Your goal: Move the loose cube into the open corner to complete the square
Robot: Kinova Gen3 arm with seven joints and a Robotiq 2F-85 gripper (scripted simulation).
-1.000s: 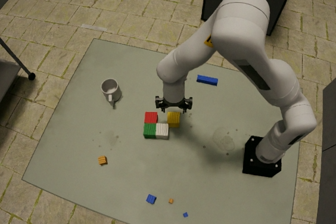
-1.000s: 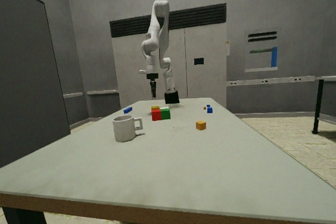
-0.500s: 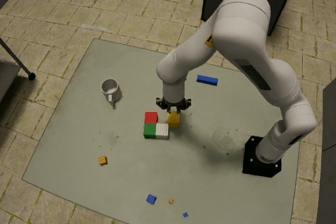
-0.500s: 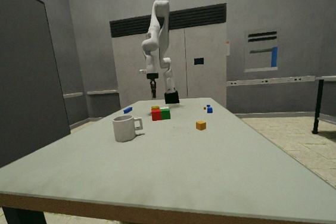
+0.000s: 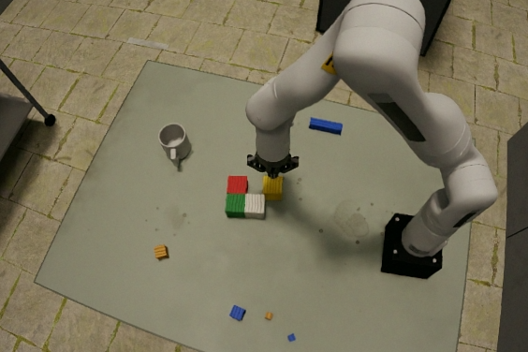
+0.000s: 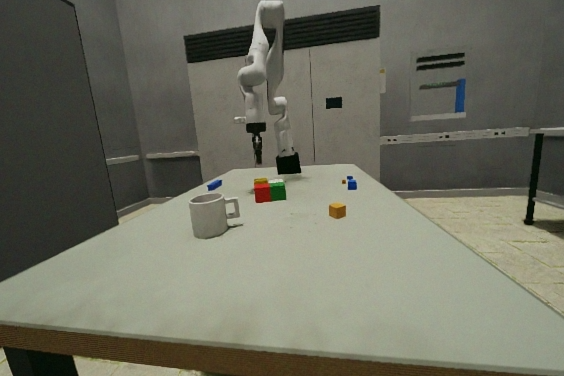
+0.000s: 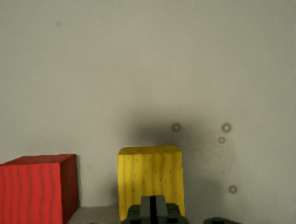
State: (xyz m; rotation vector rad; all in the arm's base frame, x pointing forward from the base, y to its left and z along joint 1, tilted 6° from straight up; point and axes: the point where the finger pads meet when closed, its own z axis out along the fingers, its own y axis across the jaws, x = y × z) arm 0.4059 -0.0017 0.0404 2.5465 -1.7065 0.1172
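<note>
Right now my hand is 100 mm above the yellow cube. Also, from my hand: green cube 70 mm ahead, 90 mm to the left, 100 mm below; then white cube 20 mm ahead, 70 mm to the left, 100 mm below; then red cube 90 mm ahead, 40 mm to the left, 100 mm below.
</note>
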